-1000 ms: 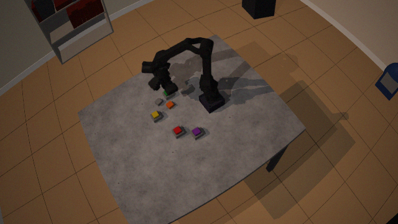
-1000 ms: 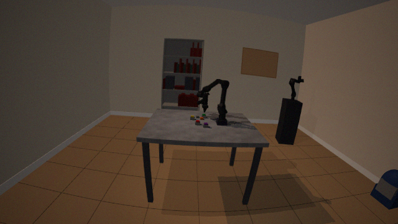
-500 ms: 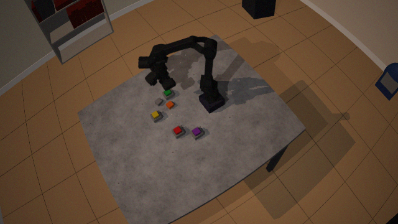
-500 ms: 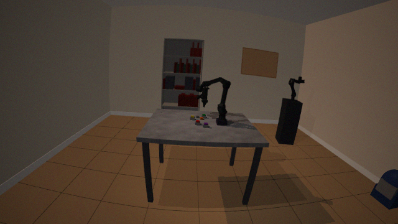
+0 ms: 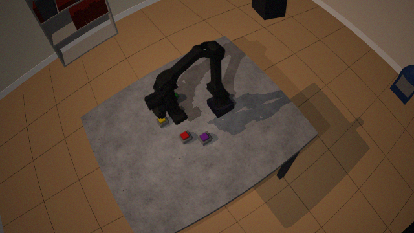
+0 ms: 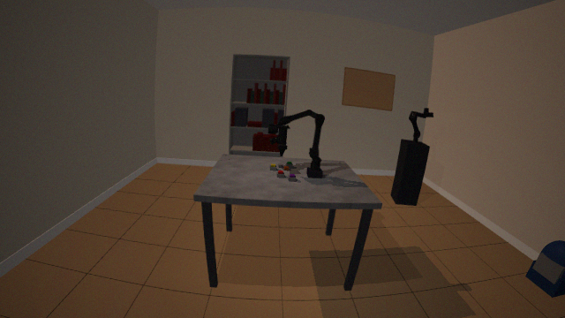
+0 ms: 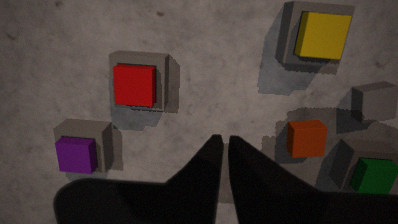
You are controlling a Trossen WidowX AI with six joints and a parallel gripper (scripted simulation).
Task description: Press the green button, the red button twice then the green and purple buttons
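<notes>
Now: the red button 2 cm behind my gripper tip, 7 cm to the left of it and 9 cm below it. Round my gripper tip: orange block 3 cm behind, 11 cm to the right, 12 cm below; purple button 10 cm behind, 11 cm to the left, 9 cm below; yellow button 6 cm ahead, 7 cm to the right, 9 cm below.
</notes>
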